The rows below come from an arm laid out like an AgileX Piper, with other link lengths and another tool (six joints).
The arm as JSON. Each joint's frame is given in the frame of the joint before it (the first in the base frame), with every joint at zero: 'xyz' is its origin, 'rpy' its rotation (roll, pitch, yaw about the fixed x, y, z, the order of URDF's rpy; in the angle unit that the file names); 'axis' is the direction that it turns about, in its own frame. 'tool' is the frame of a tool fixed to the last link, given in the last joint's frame.
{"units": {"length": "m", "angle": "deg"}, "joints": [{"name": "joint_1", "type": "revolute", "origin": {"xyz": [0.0, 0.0, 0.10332], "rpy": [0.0, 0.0, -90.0]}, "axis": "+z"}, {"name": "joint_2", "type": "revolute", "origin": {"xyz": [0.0, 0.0, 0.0], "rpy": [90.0, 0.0, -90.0]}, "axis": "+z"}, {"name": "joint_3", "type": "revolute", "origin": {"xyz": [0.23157, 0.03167, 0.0], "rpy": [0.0, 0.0, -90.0]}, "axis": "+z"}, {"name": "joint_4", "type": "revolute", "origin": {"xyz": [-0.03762, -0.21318, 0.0], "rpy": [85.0, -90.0, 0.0]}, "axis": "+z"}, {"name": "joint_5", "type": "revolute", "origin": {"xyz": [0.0, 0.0, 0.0], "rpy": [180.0, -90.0, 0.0]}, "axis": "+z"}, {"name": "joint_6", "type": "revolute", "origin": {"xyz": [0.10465, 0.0, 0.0], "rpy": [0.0, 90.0, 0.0]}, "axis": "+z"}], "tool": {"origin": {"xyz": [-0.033, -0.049, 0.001], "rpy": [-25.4, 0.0, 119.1]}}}
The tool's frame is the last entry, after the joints.
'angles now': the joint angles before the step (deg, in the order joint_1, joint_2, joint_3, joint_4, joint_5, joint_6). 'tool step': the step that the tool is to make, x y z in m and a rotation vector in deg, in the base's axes. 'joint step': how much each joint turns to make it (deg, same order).
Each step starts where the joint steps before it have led.
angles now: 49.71, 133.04, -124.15, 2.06, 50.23, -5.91
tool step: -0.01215, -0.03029, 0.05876, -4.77, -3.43, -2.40
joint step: -0.02, -9.57, -0.18, -7.12, 11.21, 2.40
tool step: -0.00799, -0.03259, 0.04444, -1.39, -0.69, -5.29
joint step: -0.72, -7.54, 0.04, -3.66, 8.56, 3.58
